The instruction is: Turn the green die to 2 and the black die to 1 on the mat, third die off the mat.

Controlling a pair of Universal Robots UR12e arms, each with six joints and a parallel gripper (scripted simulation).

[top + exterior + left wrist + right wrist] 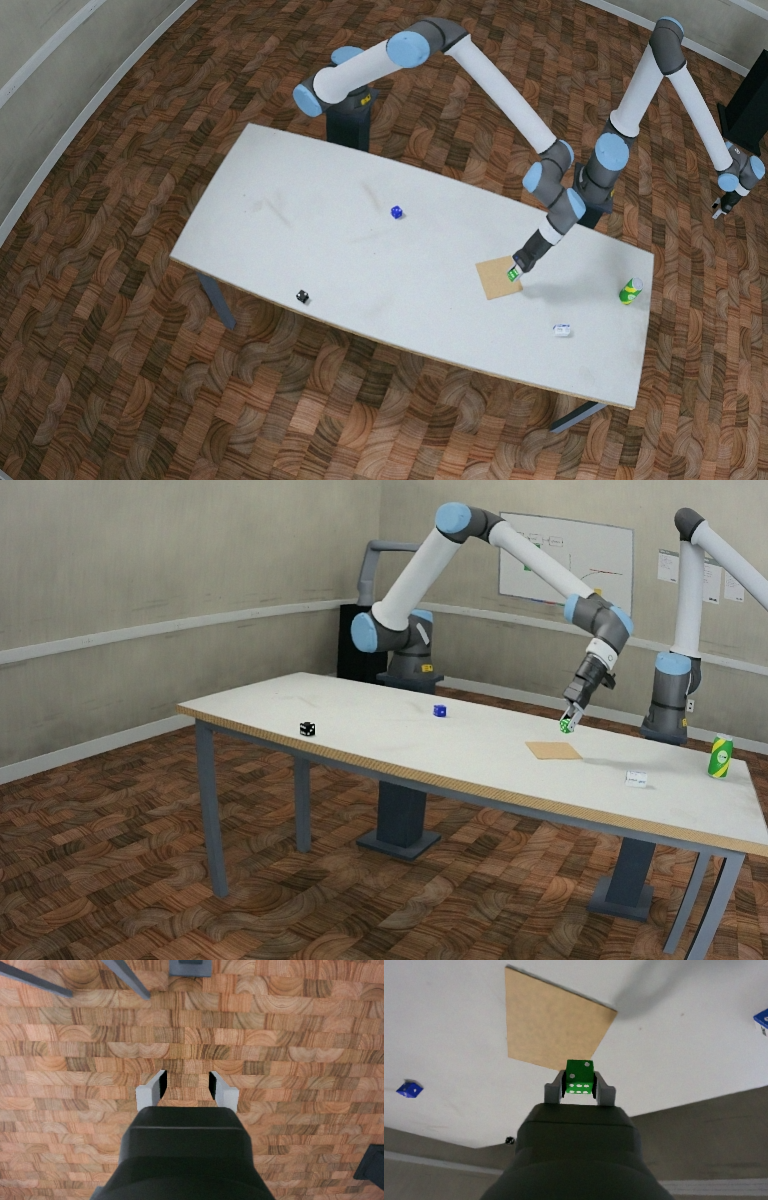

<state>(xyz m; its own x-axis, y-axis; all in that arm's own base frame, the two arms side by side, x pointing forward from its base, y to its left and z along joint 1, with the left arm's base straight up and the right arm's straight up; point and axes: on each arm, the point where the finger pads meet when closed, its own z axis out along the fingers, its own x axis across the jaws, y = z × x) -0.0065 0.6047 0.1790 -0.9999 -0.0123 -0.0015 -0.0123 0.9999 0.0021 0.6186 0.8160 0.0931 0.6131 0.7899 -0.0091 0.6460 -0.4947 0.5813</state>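
Observation:
Now: right hand 20 mm past the tan mat, 40 mm to the left of it and 90 mm above it. Round my right hand: small white box 100 mm ahead, 240 mm to the left, 80 mm below; then green die 10 mm below; then blue die 120 mm behind, 450 mm to the right, 80 mm below.

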